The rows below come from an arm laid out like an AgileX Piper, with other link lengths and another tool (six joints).
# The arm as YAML. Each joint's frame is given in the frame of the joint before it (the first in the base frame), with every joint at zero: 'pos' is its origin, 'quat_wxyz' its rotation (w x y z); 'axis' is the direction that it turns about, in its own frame. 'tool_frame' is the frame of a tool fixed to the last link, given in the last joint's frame.
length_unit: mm
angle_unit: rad
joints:
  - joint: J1
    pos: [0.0, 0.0, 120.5]
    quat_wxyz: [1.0, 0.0, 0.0, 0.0]
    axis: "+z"
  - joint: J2
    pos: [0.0, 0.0, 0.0]
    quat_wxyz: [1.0, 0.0, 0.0, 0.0]
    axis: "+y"
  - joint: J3
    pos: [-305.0, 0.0, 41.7]
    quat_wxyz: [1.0, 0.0, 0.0, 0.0]
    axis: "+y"
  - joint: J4
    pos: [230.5, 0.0, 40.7]
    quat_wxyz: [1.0, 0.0, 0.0, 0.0]
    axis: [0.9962, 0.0, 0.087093]
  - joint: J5
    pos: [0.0, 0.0, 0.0]
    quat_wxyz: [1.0, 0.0, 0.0, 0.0]
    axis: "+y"
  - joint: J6
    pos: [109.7, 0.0, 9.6]
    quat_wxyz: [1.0, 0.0, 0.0, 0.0]
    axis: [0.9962, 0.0, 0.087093]
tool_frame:
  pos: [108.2, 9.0, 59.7]
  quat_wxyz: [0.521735, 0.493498, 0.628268, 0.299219]
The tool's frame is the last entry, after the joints.
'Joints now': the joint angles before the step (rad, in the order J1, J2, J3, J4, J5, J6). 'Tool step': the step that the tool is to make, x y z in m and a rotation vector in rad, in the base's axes. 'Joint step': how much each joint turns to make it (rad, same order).
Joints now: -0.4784, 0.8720, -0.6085, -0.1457, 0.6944, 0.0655
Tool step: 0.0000, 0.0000, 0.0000, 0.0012, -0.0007, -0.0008
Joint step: -0.0007, 0.0000, 0.0000, 0.0015, -0.0001, -0.0001
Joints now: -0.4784, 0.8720, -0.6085, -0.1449, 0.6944, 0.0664
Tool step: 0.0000, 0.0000, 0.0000, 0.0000, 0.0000, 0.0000
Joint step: 0.0000, 0.0000, 0.0000, 0.0000, 0.0000, 0.0000
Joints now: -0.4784, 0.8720, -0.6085, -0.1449, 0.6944, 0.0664
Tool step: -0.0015, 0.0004, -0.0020, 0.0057, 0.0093, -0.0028
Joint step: 0.0009, 0.0001, 0.0000, -0.0009, 0.0111, 0.0030
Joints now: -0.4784, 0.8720, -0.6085, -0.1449, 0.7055, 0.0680
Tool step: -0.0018, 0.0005, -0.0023, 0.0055, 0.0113, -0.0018
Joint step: -0.0002, -0.0001, 0.0002, 0.0002, 0.0126, -0.0003
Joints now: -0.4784, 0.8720, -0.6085, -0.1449, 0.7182, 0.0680
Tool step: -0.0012, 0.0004, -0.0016, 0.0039, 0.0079, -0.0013
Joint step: 0.0009, 0.0001, 0.0001, -0.0008, 0.0088, 0.0013
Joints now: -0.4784, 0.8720, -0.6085, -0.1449, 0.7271, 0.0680
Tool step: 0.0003, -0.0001, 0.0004, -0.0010, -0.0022, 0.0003
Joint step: -0.0003, -0.0001, 0.0002, 0.0003, -0.0025, -0.0004
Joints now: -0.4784, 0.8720, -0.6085, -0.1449, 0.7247, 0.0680
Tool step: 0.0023, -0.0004, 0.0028, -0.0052, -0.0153, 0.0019
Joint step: 0.0003, -0.0002, 0.0002, 0.0018, -0.0161, 0.0004
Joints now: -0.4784, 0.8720, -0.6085, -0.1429, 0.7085, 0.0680
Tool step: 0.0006, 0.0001, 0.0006, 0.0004, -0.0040, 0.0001
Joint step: 0.0006, 0.0001, -0.0001, 0.0016, -0.0033, 0.0009
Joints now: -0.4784, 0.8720, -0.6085, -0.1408, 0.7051, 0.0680
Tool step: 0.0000, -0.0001, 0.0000, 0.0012, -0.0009, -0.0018
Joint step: 0.0004, 0.0001, 0.0001, -0.0005, -0.0002, 0.0031
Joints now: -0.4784, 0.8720, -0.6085, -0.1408, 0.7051, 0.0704
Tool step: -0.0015, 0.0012, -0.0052, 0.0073, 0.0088, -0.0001
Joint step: 0.0007, 0.0000, 0.0136, 0.0017, -0.0023, 0.0011
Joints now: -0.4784, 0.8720, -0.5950, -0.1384, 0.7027, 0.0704
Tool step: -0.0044, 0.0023, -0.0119, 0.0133, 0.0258, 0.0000
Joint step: 0.0004, 0.0001, 0.0290, -0.0005, 0.0000, 0.0006
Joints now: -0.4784, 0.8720, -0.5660, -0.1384, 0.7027, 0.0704
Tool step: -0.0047, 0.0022, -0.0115, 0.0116, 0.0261, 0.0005
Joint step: -0.0006, 0.0001, 0.0284, -0.0011, -0.0001, -0.0010
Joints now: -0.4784, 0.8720, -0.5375, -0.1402, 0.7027, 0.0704
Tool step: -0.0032, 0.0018, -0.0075, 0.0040, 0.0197, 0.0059
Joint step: -0.0004, -0.0001, 0.0186, -0.0013, 0.0002, -0.0074
